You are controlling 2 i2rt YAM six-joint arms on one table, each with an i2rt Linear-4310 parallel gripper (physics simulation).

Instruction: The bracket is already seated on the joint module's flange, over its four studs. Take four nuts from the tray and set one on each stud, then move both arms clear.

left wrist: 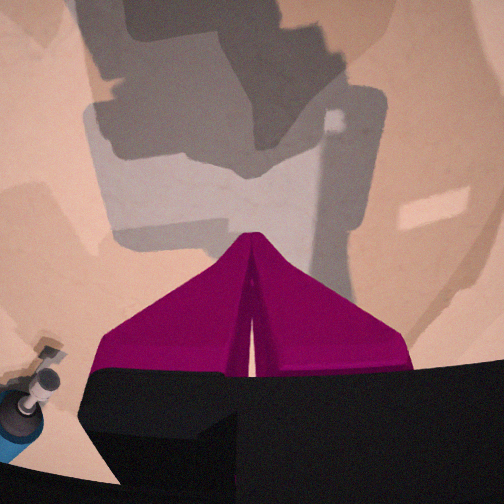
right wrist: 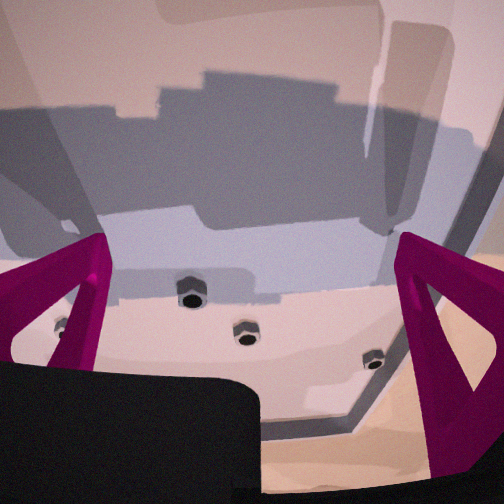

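Note:
In the right wrist view my right gripper (right wrist: 250,260) is open and empty, its magenta fingers spread wide above the pale tray (right wrist: 240,320). Several grey hex nuts lie on the tray floor: one (right wrist: 191,292) near the middle, one (right wrist: 246,332) a little nearer, one (right wrist: 373,359) towards the right rim, and one (right wrist: 60,326) partly hidden behind the left finger. In the left wrist view my left gripper (left wrist: 251,240) is shut with nothing between its fingers, held above the tan table. The blue joint module (left wrist: 17,427) with a grey stud (left wrist: 40,387) shows at the lower left edge; the bracket is mostly out of view.
The tray's dark grey rim (right wrist: 360,400) runs along its near right side. Grey shadows of the arms fall on the table (left wrist: 210,125) ahead of the left gripper.

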